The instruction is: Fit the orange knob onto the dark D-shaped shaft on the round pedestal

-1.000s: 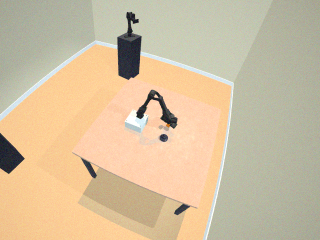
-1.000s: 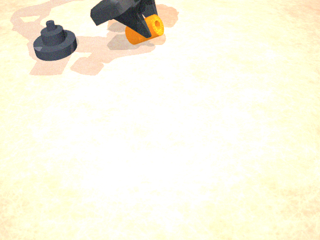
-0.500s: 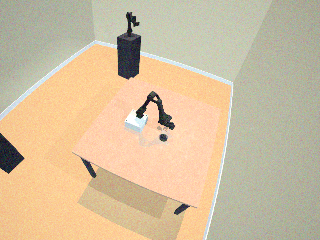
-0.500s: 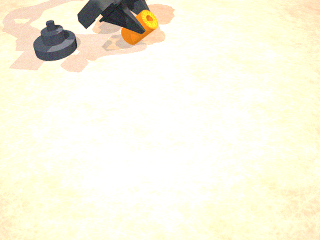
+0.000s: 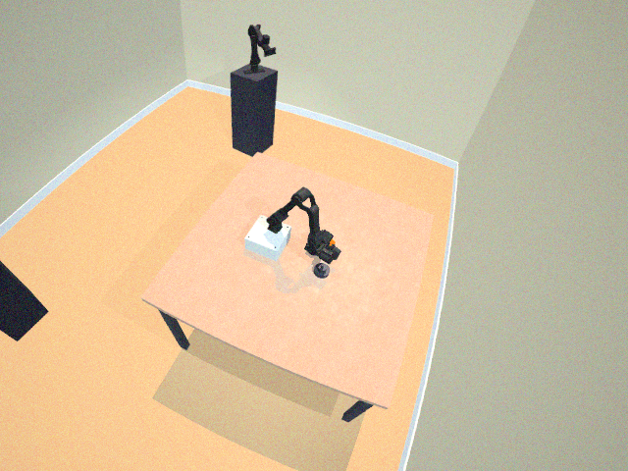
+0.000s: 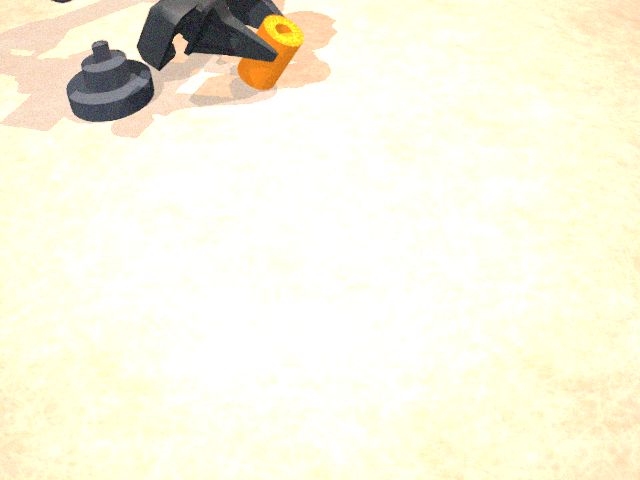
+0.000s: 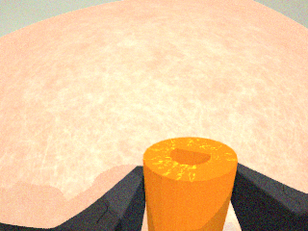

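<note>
The orange knob lies 20 mm to the right of my gripper tip and 10 mm below it. The rest, counted from my gripper tip: round pedestal: 170 mm to the right, 40 mm ahead, 10 mm below.
</note>
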